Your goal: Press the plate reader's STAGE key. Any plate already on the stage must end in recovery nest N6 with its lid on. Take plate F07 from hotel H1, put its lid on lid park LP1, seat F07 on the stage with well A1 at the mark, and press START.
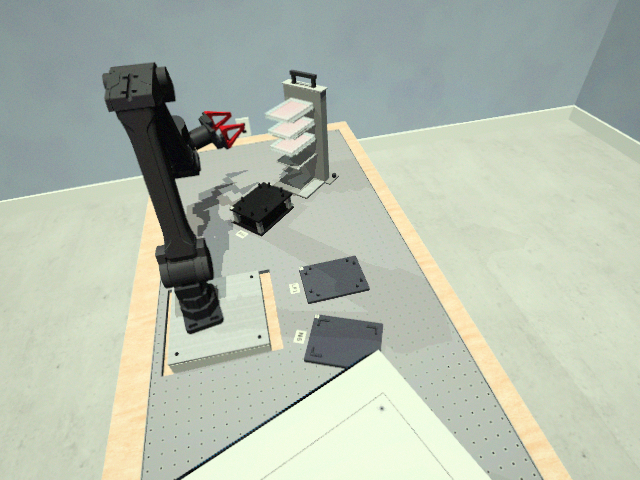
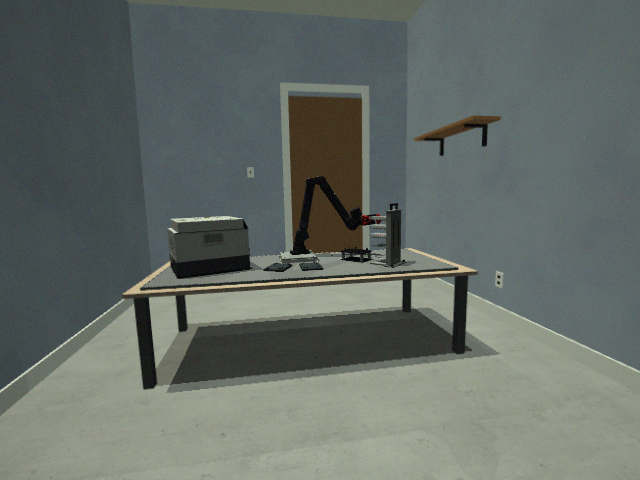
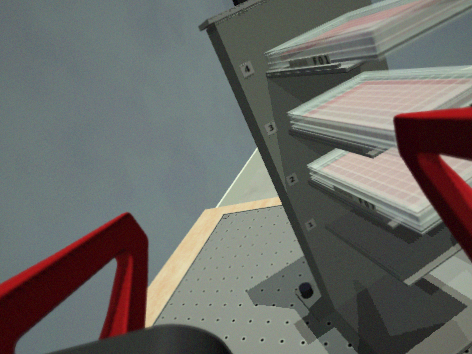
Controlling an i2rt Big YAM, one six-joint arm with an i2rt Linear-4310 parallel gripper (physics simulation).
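Seen in the pictures: gripper, fingertip midpoint: [image 1: 237, 119] [image 2: 377, 218] [image 3: 258, 183]; arm's base, origin of the base link: [image 1: 201, 309] [image 2: 299, 253].
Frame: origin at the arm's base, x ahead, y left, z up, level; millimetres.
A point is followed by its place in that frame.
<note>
Hotel H1 [image 1: 320, 129] {x 495, y 387, z 175 mm} [image 2: 393, 237] {x 505, y 428, z 138 mm} [image 3: 240, 45] {x 430, y 490, z 270 mm} stands upright at the table's far end. It holds clear lidded plates with pink wells: a top plate [image 1: 289, 110] {x 401, y 391, z 257 mm} [image 3: 320, 42] {x 366, y 432, z 255 mm} at level 4, a middle plate [image 1: 292, 127] {x 403, y 387, z 204 mm} [image 3: 390, 97] {x 385, y 401, z 204 mm} at 3, and a lower plate [image 1: 293, 144] {x 398, y 381, z 151 mm} [image 3: 380, 185] {x 370, y 423, z 151 mm} at 2. The label on the lower plate is too blurred to read surely. My gripper [image 1: 236, 119] {x 256, y 465, z 232 mm} [image 2: 379, 219] {x 256, y 465, z 232 mm} [image 3: 258, 183] {x 256, y 465, z 232 mm} is open and empty, beside the upper levels. Lid park LP1 [image 1: 334, 279] {x 338, y -41, z -19 mm} [image 2: 311, 266] {x 363, y -37, z -19 mm} and nest N6 [image 1: 343, 338] {x 282, y -209, z -18 mm} [image 2: 278, 267] {x 313, y -222, z -18 mm} are bare. The plate reader [image 1: 382, 439] {x 190, y -500, z 269 mm} [image 2: 206, 242] {x 279, y -607, z 151 mm} shows no stage or keys.
A black raised stand [image 1: 261, 201] {x 251, y 305, z 31 mm} [image 2: 356, 253] {x 315, y 280, z 24 mm} with pegs stands between the hotel and my arm's base plate [image 1: 232, 320] {x 62, y -62, z -3 mm}. A black knob [image 1: 333, 175] {x 538, y 393, z -16 mm} [image 3: 306, 290] {x 450, y 531, z -14 mm} is beside the hotel's foot. A wall shelf [image 2: 460, 128] hangs at the right.
</note>
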